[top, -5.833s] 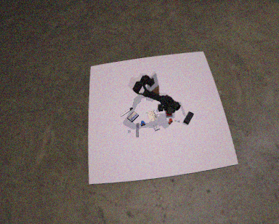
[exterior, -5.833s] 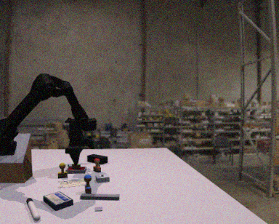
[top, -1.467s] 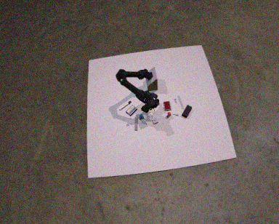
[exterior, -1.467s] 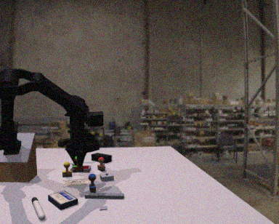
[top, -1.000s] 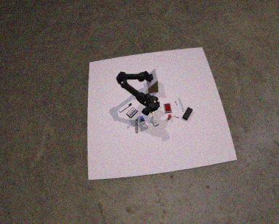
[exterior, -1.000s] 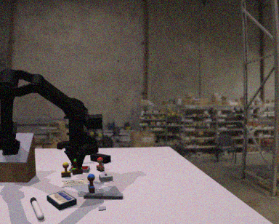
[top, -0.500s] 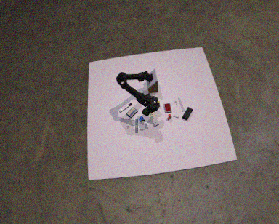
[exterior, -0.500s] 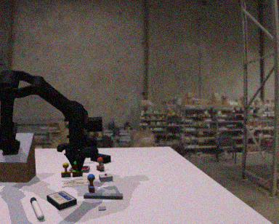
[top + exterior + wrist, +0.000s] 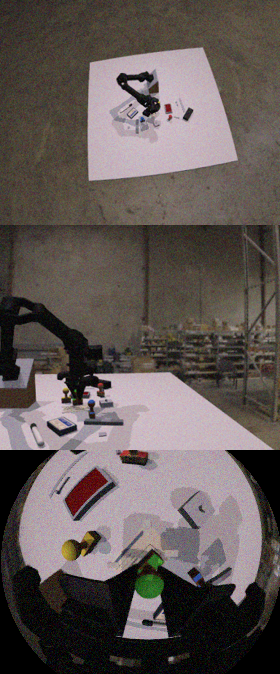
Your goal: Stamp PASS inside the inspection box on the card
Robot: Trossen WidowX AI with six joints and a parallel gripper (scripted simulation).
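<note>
The cream card is 1 cm behind my gripper tip and 4 cm below it. Also, from my gripper tip: green-knobbed stamp (right at my gripper tip); then blue-knobbed stamp (6 cm ahead, 9 cm to the right, 2 cm below); then yellow-knobbed stamp (6 cm behind, 8 cm to the left, 2 cm below).
</note>
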